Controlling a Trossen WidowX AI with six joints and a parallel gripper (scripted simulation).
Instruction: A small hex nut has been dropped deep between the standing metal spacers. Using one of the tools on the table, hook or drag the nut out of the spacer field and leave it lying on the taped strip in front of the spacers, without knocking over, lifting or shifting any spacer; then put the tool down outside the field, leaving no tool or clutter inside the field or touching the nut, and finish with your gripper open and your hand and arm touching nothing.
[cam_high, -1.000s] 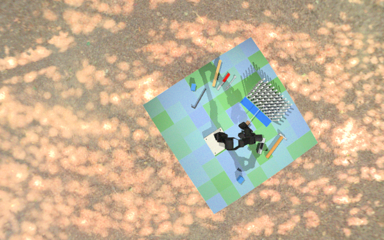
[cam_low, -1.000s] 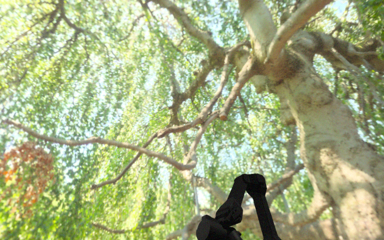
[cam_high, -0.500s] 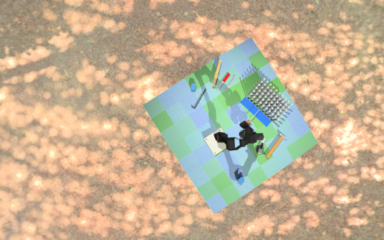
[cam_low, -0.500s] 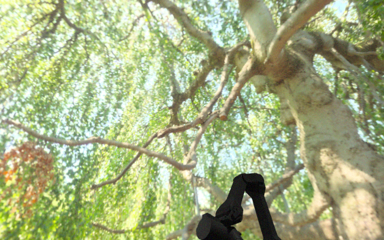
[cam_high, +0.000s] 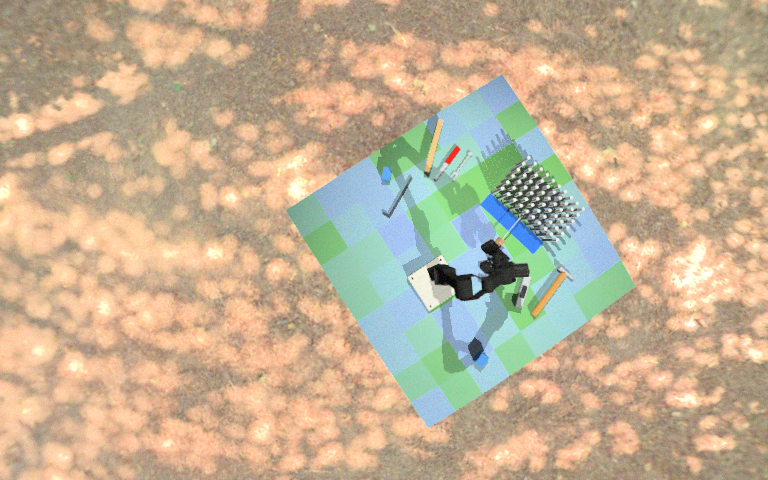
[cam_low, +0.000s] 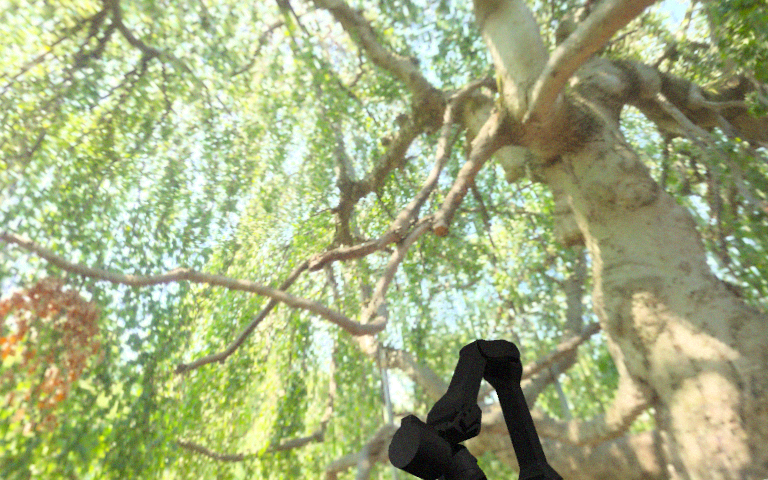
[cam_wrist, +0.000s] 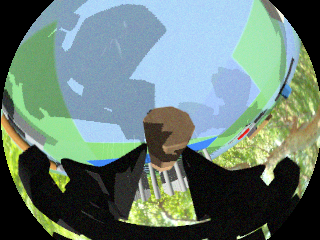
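Right now my gripper tip is 130 mm short of the blue taped strip, 60 mm to the right of it and 40 mm above it. The rest, counted from my gripper tip: grey block 260 mm to the right, 50 mm ahead, 20 mm below; then red-handled tool 460 mm to the left, 60 mm behind, 30 mm below.
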